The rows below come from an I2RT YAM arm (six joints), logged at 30 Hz.
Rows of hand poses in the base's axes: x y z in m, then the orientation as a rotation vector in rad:
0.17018, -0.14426, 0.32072, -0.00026, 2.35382, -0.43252
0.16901, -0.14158, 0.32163, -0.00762, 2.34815, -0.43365
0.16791, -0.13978, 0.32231, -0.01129, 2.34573, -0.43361
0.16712, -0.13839, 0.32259, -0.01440, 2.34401, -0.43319
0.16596, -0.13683, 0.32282, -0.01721, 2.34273, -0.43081
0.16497, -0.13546, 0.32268, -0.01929, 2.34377, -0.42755
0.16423, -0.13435, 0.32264, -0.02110, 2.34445, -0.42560
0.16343, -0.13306, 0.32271, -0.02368, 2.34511, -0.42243
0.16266, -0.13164, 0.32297, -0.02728, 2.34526, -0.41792
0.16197, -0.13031, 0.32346, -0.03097, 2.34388, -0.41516
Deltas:
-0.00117, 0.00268, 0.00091, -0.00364, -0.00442, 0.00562
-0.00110, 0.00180, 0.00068, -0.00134, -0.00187, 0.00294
-0.00079, 0.00139, 0.00028, -0.00082, -0.00131, 0.00257
-0.00116, 0.00156, 0.00023, 0.00072, -0.00116, 0.00291
-0.00099, 0.00137, -0.00014, 0.00185, 0.00091, 0.00236
-0.00074, 0.00111, -0.00004, 0.00095, 0.00068, 0.00181
-0.00080, 0.00129, 0.00007, 0.00160, 0.00062, 0.00274
-0.00077, 0.00142, 0.00026, 0.00220, 0.00011, 0.00394
-0.00069, 0.00133, 0.00049, 0.00074, -0.00116, 0.00367

